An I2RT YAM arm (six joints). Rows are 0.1 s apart.
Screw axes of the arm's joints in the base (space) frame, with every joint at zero. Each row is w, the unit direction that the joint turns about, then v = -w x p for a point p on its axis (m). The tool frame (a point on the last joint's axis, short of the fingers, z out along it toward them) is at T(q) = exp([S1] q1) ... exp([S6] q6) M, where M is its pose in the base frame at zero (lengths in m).
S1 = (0, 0, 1, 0.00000, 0.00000, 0.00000)
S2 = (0, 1, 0, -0.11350, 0.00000, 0.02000)
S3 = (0, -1, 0, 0.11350, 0.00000, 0.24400)
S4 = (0, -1, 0, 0.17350, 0.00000, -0.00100)
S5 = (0, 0, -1, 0.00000, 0.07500, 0.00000)
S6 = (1, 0, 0, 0.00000, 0.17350, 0.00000)
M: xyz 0.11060 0.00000 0.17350 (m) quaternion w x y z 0.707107 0 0.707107 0
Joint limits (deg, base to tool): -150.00..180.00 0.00..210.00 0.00..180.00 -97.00..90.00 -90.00..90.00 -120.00..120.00
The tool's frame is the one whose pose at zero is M.
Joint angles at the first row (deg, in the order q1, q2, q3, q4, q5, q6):
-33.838, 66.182, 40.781, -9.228, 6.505, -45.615
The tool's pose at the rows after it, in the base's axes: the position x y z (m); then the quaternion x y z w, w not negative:
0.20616 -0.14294 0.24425 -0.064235 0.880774 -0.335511 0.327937
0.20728 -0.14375 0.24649 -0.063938 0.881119 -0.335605 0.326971
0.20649 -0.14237 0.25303 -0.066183 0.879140 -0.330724 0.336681
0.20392 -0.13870 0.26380 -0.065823 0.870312 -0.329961 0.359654
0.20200 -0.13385 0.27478 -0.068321 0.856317 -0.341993 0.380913
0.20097 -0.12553 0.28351 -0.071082 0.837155 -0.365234 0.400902
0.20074 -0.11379 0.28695 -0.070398 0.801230 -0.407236 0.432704
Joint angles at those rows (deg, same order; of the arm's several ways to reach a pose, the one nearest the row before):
-33.839, 66.093, 41.132, -9.317, 6.328, -45.529
-33.838, 66.358, 41.832, -9.839, 6.417, -45.527
-33.837, 65.571, 42.713, -10.983, 5.278, -45.265
-33.664, 63.641, 43.328, -11.338, 3.872, -44.476
-32.962, 61.618, 43.595, -10.465, 3.864, -44.385
-31.121, 59.335, 42.896, -8.009, 5.794, -44.560
-28.052, 56.612, 39.566, -0.300, 9.736, -45.261

